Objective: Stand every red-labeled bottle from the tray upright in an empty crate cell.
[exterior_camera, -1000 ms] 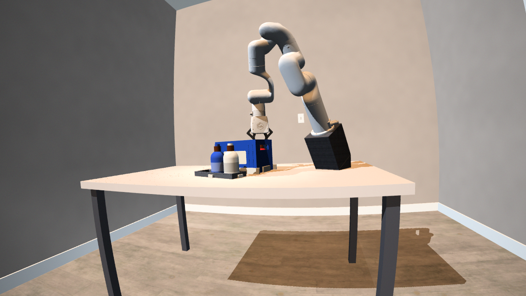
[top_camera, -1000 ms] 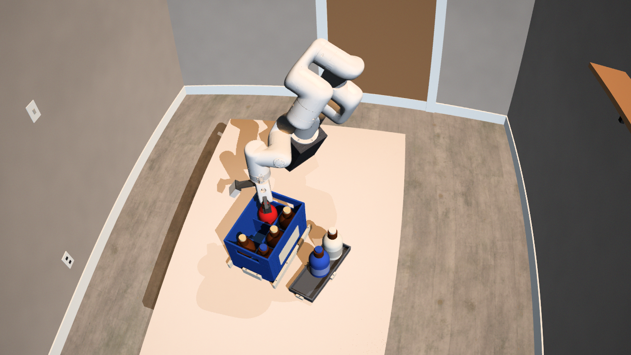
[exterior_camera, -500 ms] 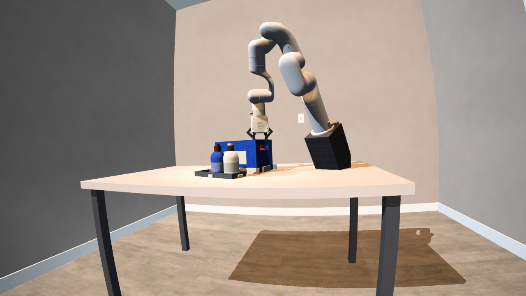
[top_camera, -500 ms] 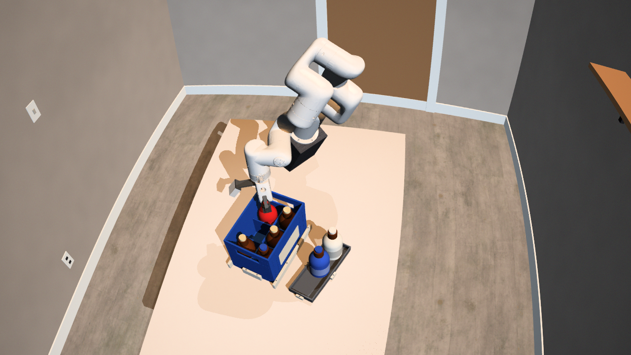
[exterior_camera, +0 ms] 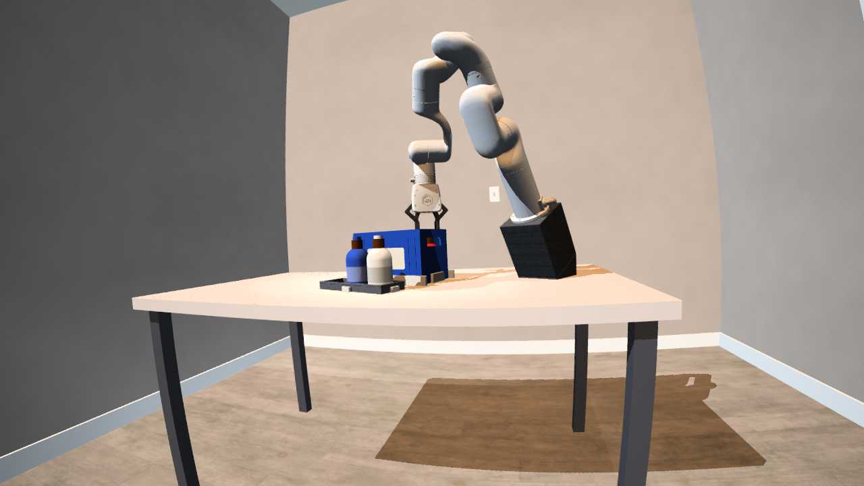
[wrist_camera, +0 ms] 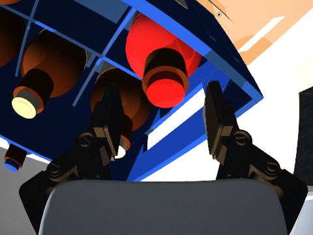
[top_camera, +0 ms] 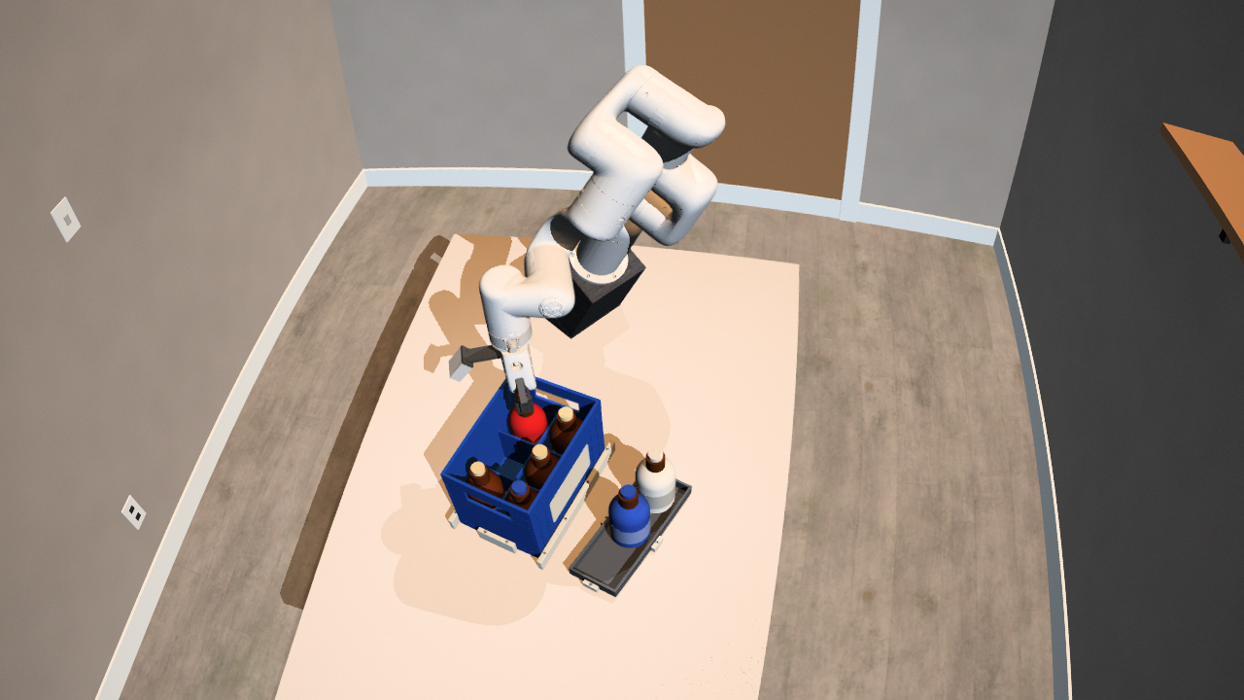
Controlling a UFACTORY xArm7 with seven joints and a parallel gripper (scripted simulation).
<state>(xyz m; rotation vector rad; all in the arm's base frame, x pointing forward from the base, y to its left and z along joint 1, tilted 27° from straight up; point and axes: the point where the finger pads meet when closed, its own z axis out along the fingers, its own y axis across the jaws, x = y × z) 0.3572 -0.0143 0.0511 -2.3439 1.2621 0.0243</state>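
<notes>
Right now my hand is 100 mm above the red-labeled bottle. From my hand the other things lie so: white-labeled bottle (270 mm to the left, 100 mm below, 20 mm ahead); then blue-labeled bottle (250 mm to the left, 110 mm ahead, 100 mm below); then blue crate (100 mm below, 90 mm ahead, 40 mm to the left).
</notes>
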